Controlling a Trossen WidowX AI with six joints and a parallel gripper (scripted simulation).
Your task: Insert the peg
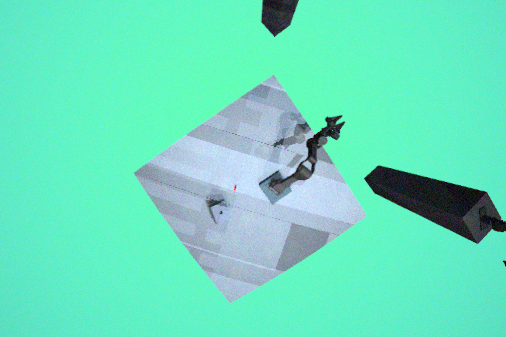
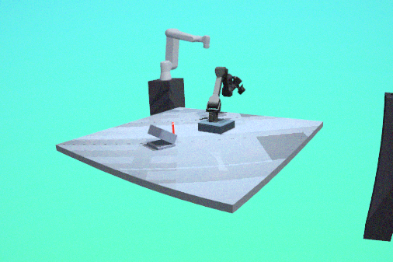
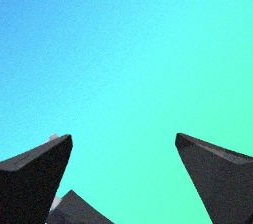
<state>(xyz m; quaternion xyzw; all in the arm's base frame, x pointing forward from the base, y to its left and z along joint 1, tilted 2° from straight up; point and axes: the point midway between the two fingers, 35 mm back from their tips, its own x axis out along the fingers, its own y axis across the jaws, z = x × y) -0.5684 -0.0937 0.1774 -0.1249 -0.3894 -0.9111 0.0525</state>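
Now: gripper tip 830 mm short of the red peg, 60 mm to the left of it and 180 mm above it. From my gripper tip the other things lie so: flat base plate: 1040 mm ahead, 10 mm to the right, 230 mm below; then sloped grey panel: 1020 mm ahead, 170 mm below.
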